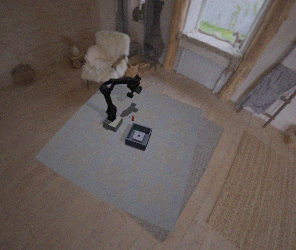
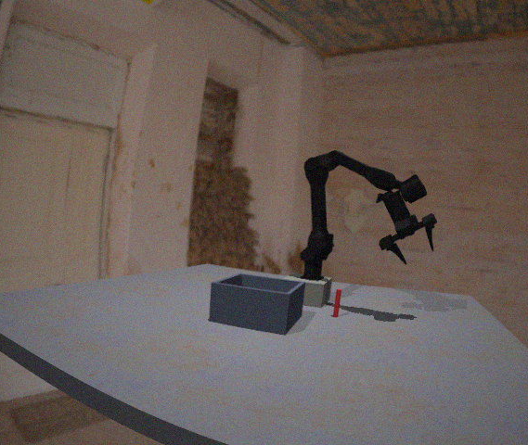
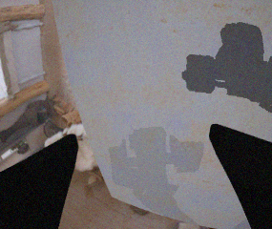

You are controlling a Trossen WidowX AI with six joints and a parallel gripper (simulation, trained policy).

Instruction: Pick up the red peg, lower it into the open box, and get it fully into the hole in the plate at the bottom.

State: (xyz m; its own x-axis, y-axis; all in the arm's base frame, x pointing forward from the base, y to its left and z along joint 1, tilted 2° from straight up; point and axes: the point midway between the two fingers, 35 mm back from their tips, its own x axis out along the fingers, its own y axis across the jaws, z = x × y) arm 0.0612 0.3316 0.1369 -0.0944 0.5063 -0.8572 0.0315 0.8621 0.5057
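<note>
The red peg is 220 mm to the right of my gripper tip, 140 mm below it and 100 mm ahead of it. From my gripper tip the other things lie so: light grey plate 380 mm to the right, 260 mm ahead, 140 mm below; box 380 mm to the right, 260 mm ahead, 160 mm below.
</note>
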